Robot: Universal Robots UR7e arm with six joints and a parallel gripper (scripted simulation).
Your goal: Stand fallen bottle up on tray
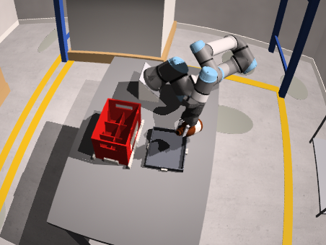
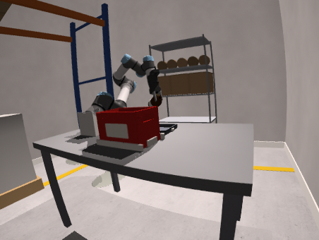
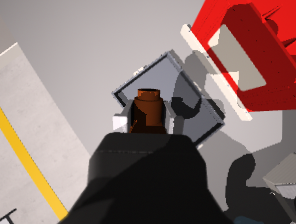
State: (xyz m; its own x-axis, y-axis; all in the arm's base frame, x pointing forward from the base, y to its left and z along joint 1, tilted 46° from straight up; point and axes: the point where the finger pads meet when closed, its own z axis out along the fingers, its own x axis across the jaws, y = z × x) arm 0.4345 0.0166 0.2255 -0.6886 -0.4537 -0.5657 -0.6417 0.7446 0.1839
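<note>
Right now my hand is 3 cm past the bottle, 3 cm to the right of it and 2 cm above it. Also, from my hand: tray: 3 cm behind, 5 cm to the right, 19 cm below; then red crate: 5 cm behind, 32 cm to the right, 12 cm below.
</note>
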